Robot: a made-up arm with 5 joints. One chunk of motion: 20 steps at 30 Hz.
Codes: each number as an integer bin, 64 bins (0 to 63) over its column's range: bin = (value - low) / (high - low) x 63, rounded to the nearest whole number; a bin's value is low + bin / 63 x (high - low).
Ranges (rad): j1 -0.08..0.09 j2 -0.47..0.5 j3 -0.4..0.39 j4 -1.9..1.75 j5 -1..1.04
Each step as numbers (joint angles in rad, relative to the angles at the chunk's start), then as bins.
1 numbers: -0.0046 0.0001 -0.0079 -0.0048 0.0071
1 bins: 28 31 31 33 31
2 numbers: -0.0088 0.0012 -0.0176 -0.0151 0.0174
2 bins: 26 31 30 33 31
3 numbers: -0.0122 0.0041 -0.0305 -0.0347 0.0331
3 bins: 25 31 29 32 32
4 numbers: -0.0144 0.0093 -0.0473 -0.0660 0.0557
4 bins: 24 31 28 32 33
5 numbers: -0.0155 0.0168 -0.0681 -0.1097 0.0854
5 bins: 24 32 26 31 34
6 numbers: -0.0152 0.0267 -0.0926 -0.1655 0.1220
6 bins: 24 32 25 30 35
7 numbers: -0.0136 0.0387 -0.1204 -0.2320 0.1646
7 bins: 25 33 22 29 36
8 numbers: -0.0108 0.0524 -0.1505 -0.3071 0.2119
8 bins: 26 34 20 27 37
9 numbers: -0.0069 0.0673 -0.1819 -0.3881 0.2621
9 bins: 27 35 17 26 39
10 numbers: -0.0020 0.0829 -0.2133 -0.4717 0.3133
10 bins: 29 36 15 25 41
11 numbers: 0.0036 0.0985 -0.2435 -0.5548 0.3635
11 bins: 31 37 12 23 42
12 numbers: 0.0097 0.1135 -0.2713 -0.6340 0.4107
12 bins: 33 38 10 22 44
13 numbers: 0.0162 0.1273 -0.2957 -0.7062 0.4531
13 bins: 36 39 8 21 45
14 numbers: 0.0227 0.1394 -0.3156 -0.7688 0.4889
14 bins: 38 40 7 20 46
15 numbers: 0.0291 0.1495 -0.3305 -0.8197 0.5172
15 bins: 40 40 6 19 47
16 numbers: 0.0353 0.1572 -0.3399 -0.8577 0.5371
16 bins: 43 41 5 18 47
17 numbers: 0.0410 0.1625 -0.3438 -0.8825 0.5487
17 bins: 45 41 4 18 48
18 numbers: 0.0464 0.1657 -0.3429 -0.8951 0.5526
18 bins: 47 41 5 17 48
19 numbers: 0.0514 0.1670 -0.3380 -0.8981 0.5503
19 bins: 49 41 5 17 48
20 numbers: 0.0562 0.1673 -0.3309 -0.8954 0.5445
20 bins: 50 41 6 17 48
